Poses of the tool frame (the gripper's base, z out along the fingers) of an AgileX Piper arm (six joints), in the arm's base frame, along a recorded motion.
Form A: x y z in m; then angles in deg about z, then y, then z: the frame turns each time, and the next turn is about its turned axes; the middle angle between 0 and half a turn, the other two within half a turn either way.
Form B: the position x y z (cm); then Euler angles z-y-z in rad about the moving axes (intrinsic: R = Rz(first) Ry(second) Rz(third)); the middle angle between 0 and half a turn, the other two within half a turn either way. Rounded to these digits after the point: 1 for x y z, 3 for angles.
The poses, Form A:
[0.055 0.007 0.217 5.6 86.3 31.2]
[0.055 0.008 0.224 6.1 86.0 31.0]
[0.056 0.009 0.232 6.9 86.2 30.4]
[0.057 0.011 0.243 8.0 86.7 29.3]
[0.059 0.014 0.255 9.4 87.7 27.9]
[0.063 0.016 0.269 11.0 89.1 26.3]
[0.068 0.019 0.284 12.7 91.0 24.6]
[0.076 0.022 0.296 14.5 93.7 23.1]
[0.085 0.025 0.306 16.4 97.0 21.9]
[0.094 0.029 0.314 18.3 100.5 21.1]
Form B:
[5.5 0.7 21.7 0.098 1.506 0.545]
[5.5 0.8 22.4 0.106 1.501 0.541]
[5.6 0.9 23.2 0.120 1.504 0.531]
[5.7 1.1 24.3 0.140 1.513 0.511]
[5.9 1.4 25.5 0.164 1.531 0.487]
[6.3 1.6 26.9 0.192 1.555 0.459]
[6.8 1.9 28.4 0.222 1.588 0.429]
[7.6 2.2 29.6 0.253 1.635 0.403]
[8.5 2.5 30.6 0.286 1.693 0.382]
[9.4 2.9 31.4 0.319 1.754 0.368]

